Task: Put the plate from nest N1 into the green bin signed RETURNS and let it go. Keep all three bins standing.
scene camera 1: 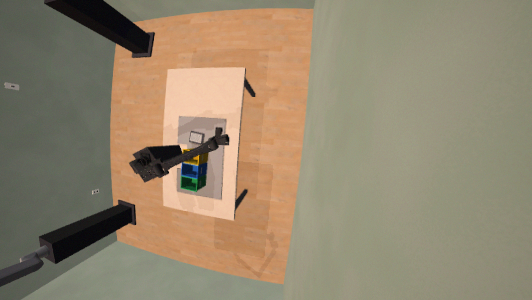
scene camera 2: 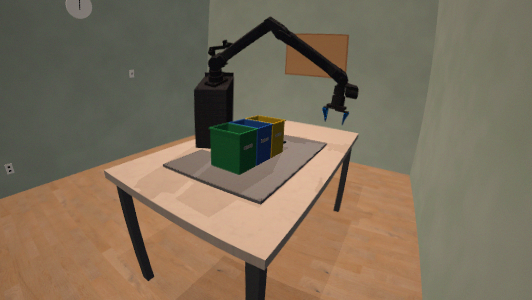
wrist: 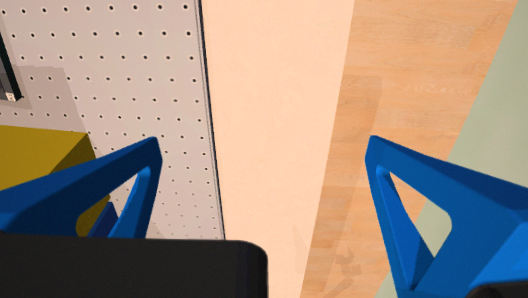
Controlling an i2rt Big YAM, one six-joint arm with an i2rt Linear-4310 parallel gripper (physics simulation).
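Where they show: gripper, between the fingertips: [scene camera 2: 333, 123] [wrist: 263, 147]; arm's base, origin of its link: [scene camera 1: 146, 159] [scene camera 2: 216, 82].
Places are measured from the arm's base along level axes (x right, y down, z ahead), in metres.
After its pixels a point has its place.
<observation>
A pale plate [scene camera 1: 196, 137] {x -0.221, y 0.338, z 0.263 m} lies in a dark-framed holder beside the yellow bin; its nest label is unreadable. Part of a dark frame [wrist: 13, 82] {x -0.172, y 0.356, z 0.330 m} shows at the wrist view's left edge. The green bin [scene camera 1: 200, 183] {x 0.221, y 0.255, z 0.396 m} [scene camera 2: 232, 152] {x 0.279, y 0.270, z 0.357 m} stands upright at the end of the bin row; its sign is too small to read. The blue bin [scene camera 1: 201, 170] {x 0.087, y 0.252, z 0.400 m} [scene camera 2: 264, 142] {x 0.090, y 0.263, z 0.398 m} [wrist: 106, 220] {x 0.041, y 0.335, z 0.399 m} and yellow bin [scene camera 1: 202, 157] {x -0.043, y 0.251, z 0.401 m} [scene camera 2: 278, 142] {x -0.047, y 0.295, z 0.401 m} [wrist: 40, 147] {x -0.102, y 0.324, z 0.360 m} stand upright beside it. My gripper [scene camera 2: 335, 122] {x -0.234, y 0.182, z 0.635 m} [wrist: 263, 147] {x -0.234, y 0.182, z 0.635 m} is open and empty, pointing down, high near the table's long edge, apart from plate and bins.
The three bins stand close together on a grey perforated board [scene camera 1: 215, 175] {x 0.149, y 0.365, z 0.498 m} [scene camera 2: 295, 155] {x -0.093, y 0.362, z 0.484 m} [wrist: 140, 90] {x -0.166, y 0.363, z 0.488 m}, which lies on the pale table [scene camera 1: 205, 90] {x -0.715, y 0.376, z 0.287 m} [scene camera 2: 210, 205] {x 0.516, y 0.376, z 0.450 m} [wrist: 275, 100] {x -0.158, y 0.376, z 0.640 m}. The arm's dark pedestal [scene camera 2: 212, 115] {x 0.077, y 0.179, z 0.045 m} stands at the opposite long side. In scene camera 1 the forearm passes over the yellow bin.
</observation>
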